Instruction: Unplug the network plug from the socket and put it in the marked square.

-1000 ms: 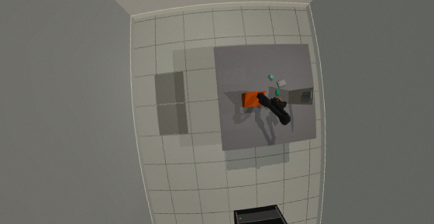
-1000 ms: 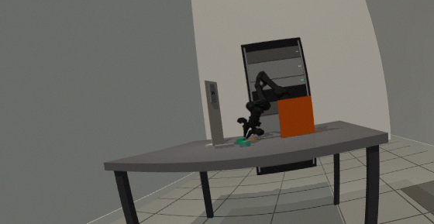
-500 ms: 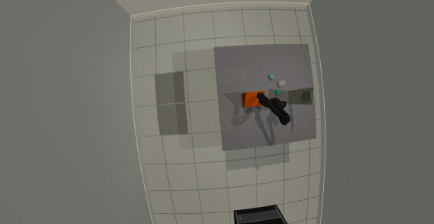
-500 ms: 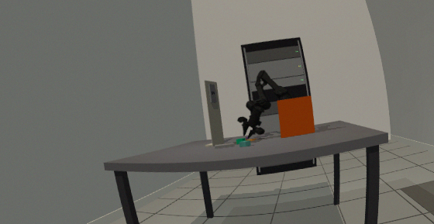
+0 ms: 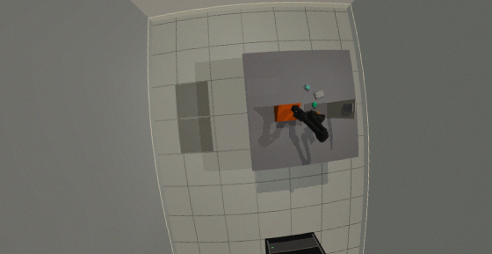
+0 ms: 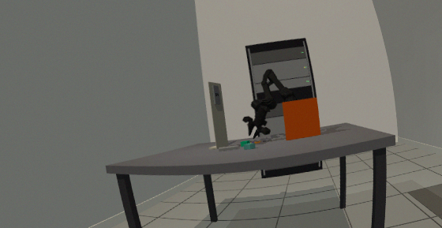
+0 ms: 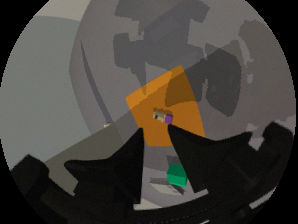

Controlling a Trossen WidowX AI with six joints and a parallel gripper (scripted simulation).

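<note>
The network plug is 3 cm below my gripper tip. From my gripper tip the other things lie so: green block 14 cm to the left, 2 cm below, 1 cm ahead; orange marked square 4 cm below, 1 cm ahead; upright beige panel 18 cm ahead, 15 cm above, 7 cm to the left.
</note>
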